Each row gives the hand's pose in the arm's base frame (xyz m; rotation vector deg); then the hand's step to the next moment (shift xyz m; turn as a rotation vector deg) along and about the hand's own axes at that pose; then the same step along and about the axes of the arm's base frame.
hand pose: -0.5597 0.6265 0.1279 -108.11 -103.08 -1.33
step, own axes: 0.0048 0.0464 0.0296 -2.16 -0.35 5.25
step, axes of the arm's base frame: 0.0338 0.0169 -0.0403 -2.36 -0.01 -5.18
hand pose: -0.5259 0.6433 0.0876 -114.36 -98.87 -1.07
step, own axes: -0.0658 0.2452 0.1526 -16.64 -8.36 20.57
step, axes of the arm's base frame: 0.1688 -0.0219 -0.2424 -17.35 -7.09 -20.46
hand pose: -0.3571 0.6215 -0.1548 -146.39 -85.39 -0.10
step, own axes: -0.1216 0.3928 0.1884 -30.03 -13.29 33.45
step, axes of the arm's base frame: 0.2615 -0.2635 -0.2583 -29.43 -14.24 -33.59
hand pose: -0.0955 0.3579 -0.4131 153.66 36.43 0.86
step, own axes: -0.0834 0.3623 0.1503 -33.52 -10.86 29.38
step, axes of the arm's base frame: 0.0957 -0.3894 0.0005 -31.91 -16.29 -28.66
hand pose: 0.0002 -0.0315 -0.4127 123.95 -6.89 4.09
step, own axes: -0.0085 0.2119 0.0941 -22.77 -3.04 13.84
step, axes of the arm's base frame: -0.0320 -0.1955 0.1207 -22.20 -8.42 -12.47
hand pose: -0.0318 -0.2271 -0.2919 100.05 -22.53 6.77
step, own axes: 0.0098 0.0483 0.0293 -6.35 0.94 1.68
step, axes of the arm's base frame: -0.0105 -0.0381 0.0415 -6.48 -0.53 -1.34
